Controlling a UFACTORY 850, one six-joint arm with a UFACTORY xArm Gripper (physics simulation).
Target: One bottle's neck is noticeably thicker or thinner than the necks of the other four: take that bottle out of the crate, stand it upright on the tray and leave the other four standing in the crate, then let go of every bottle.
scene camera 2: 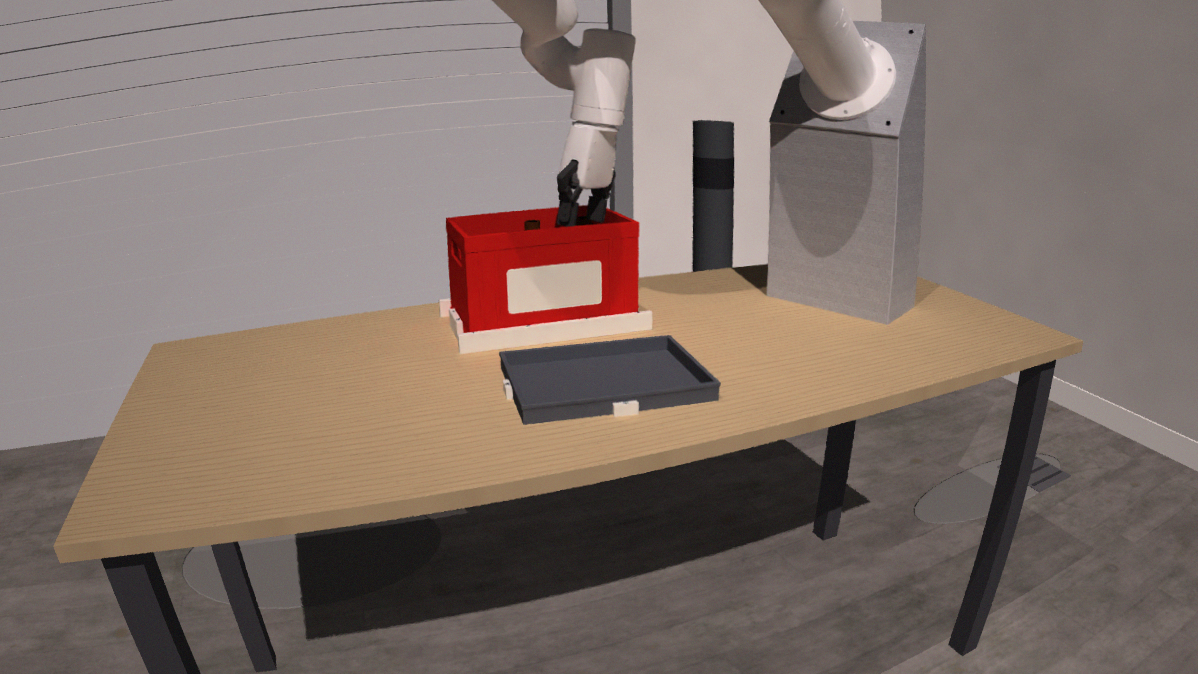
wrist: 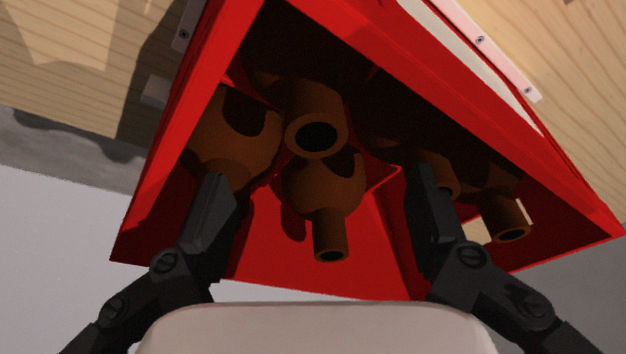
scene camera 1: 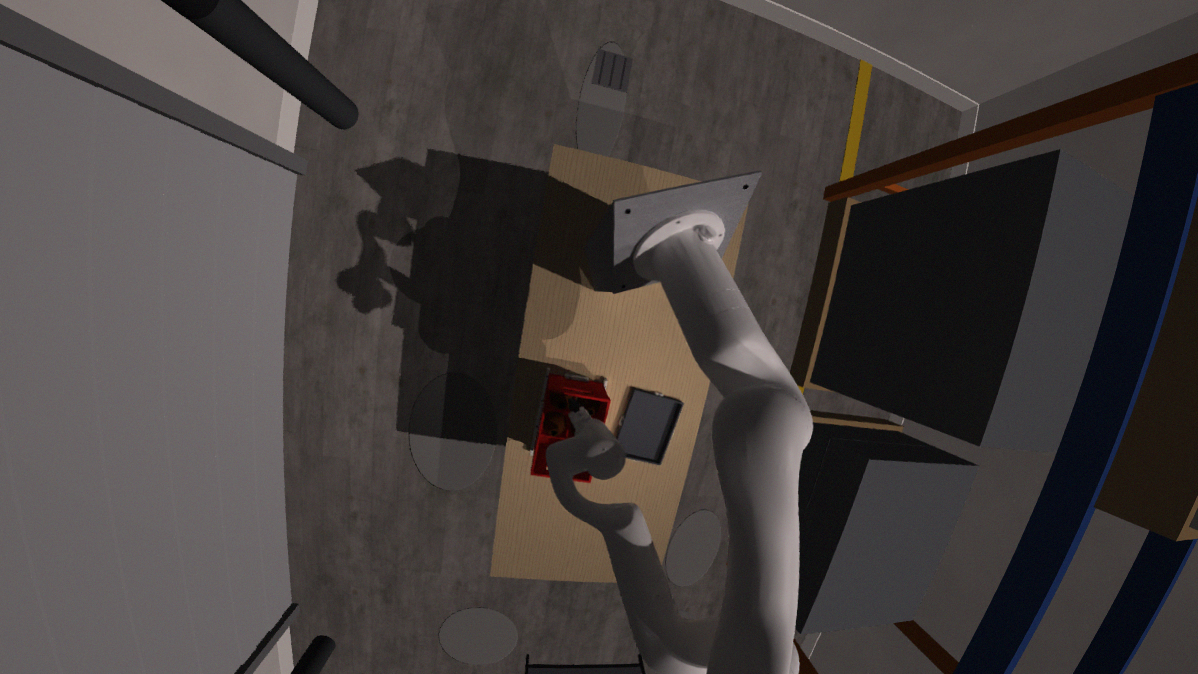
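Observation:
The red crate (scene camera 1: 578, 387) (scene camera 2: 485, 280) (wrist: 382, 42) holds five brown bottles. In the wrist view, one bottle (wrist: 317, 100) has its large mouth close to the camera, one bottle (wrist: 235, 142) is at left with its neck behind a finger, one bottle (wrist: 329, 232) shows a slim neck at centre, one bottle (wrist: 442, 172) is partly behind the right finger, and one bottle (wrist: 502, 217) is far right. Differing distances make neck widths hard to compare. My gripper (scene camera 1: 574, 407) (scene camera 2: 581, 219) (wrist: 317, 187) is open and empty, fingertips at the crate's opening. The dark grey tray (scene camera 1: 651, 425) (scene camera 2: 603, 377) is empty.
The crate and tray are on the wooden table (scene camera 1: 619, 326) (scene camera 2: 293, 402). White strips (scene camera 2: 552, 331) (wrist: 500, 57) edge the crate's base. White blocks (scene camera 2: 624, 408) touch the tray. The arm's grey pedestal (scene camera 2: 837, 217) stands at the right in scene camera 2. Crate walls surround the bottles.

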